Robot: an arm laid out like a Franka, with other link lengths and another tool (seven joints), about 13 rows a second.
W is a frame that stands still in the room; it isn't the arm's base.
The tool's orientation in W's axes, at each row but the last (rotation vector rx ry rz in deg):
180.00, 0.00, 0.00
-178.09, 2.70, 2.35
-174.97, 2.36, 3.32
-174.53, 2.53, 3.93
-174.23, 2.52, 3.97
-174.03, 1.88, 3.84
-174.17, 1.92, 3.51
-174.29, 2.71, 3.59
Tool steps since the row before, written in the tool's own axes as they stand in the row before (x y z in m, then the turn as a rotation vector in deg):
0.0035, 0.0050, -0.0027, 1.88, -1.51, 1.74
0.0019, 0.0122, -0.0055, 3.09, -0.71, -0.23
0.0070, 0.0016, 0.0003, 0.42, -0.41, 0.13
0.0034, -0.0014, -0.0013, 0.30, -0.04, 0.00
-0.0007, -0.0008, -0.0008, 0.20, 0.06, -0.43
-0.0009, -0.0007, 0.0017, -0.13, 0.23, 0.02
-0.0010, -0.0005, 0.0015, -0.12, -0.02, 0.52
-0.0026, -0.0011, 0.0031, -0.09, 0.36, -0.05
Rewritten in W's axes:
0.0035, -0.0050, 0.0027, 1.88, 1.51, -1.74
0.0017, -0.0124, 0.0051, 3.12, 0.61, 0.17
0.0069, -0.0017, -0.0007, 0.43, 0.41, -0.11
0.0035, 0.0012, 0.0013, 0.30, 0.03, -0.01
-0.0006, 0.0007, 0.0009, 0.22, -0.11, 0.41
-0.0010, 0.0009, -0.0016, -0.14, -0.22, -0.04
-0.0010, 0.0007, -0.0014, -0.14, 0.07, -0.51
-0.0027, 0.0015, -0.0029, -0.10, -0.36, 0.02

